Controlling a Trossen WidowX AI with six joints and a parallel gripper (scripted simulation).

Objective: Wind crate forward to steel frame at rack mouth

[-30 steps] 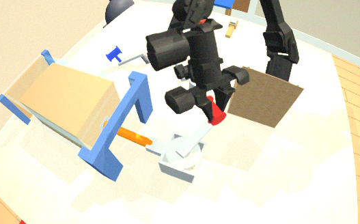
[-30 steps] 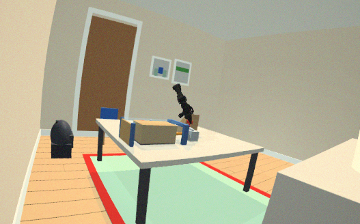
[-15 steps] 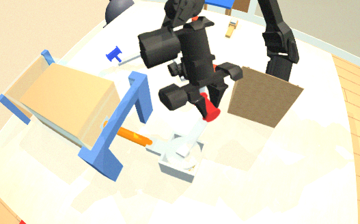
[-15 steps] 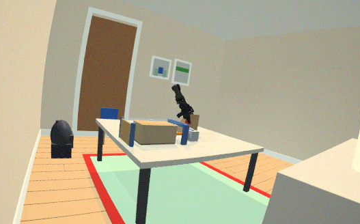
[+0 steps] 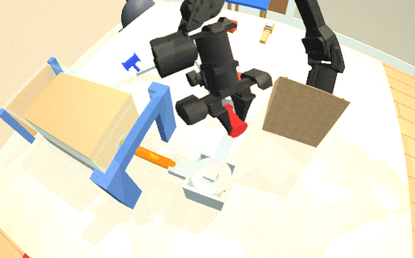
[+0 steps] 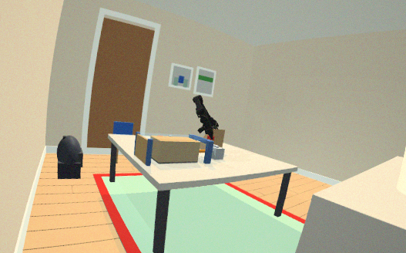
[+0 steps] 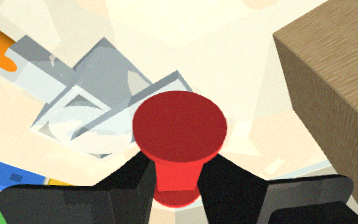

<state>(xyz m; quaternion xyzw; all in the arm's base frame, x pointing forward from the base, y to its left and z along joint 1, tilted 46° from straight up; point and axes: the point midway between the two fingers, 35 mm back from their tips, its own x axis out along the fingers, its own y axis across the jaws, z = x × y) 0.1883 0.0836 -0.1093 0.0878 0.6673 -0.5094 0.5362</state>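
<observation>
My gripper tip is 30 mm to the right of the winch handle, 30 mm above it and 20 mm short of it. Round my gripper tip: grey winch (100 mm below, 80 mm to the left); blue steel frame (180 mm ahead, 80 mm to the left, 30 mm below); red spool-shaped grip (10 mm to the right, 10 mm ahead).
</observation>
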